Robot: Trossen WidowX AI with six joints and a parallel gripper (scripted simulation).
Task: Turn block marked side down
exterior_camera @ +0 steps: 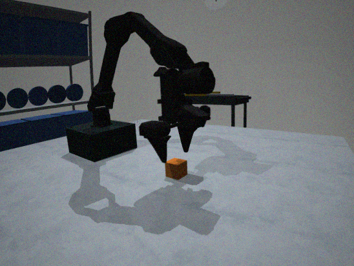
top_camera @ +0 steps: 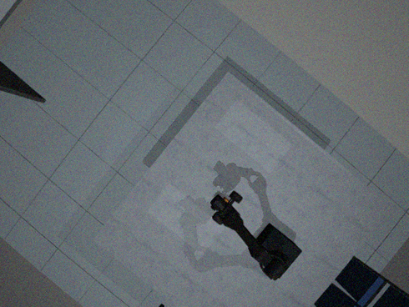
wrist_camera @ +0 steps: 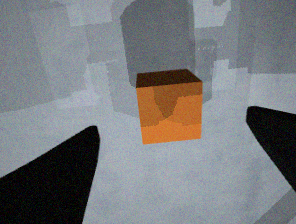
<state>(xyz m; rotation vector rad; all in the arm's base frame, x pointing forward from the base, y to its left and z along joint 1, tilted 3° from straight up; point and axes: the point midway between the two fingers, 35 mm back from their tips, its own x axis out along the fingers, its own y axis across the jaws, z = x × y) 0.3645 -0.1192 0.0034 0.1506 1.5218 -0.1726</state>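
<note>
My gripper tip is 1 cm past the block and 3 cm above it.
</note>
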